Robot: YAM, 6 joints.
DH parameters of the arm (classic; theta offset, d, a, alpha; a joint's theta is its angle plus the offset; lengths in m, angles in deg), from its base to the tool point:
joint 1: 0 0.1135 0.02 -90
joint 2: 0 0 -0.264 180
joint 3: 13.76 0 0.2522 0
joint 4: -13.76 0 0.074 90
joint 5: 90 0 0 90
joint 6: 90 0.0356 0 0
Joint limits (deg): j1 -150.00..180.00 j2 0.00..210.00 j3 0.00..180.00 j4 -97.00..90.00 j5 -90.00..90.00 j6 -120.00..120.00
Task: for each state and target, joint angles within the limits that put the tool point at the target. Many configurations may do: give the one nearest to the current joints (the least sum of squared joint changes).
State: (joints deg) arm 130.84 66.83 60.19 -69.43 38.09 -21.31
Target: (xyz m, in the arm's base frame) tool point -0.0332 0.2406 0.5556
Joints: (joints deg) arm 103.02 79.10 113.01 -35.94 37.91 -21.31
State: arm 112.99 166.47 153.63 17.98 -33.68 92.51
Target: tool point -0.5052 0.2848 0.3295
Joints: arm 148.12 143.80 139.72 14.32 -44.61 92.51
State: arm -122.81 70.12 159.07 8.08 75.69 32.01
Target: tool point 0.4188 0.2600 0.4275
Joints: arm -150.00 44.18 180.00 42.94 26.29 32.01
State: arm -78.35 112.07 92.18 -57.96 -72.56 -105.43
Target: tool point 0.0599 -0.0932 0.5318
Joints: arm -75.44 61.90 106.48 -65.31 -76.05 -105.43
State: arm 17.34 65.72 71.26 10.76 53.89 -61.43
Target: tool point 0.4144 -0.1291 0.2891
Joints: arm -13.67 106.11 79.58 13.19 50.65 -61.43
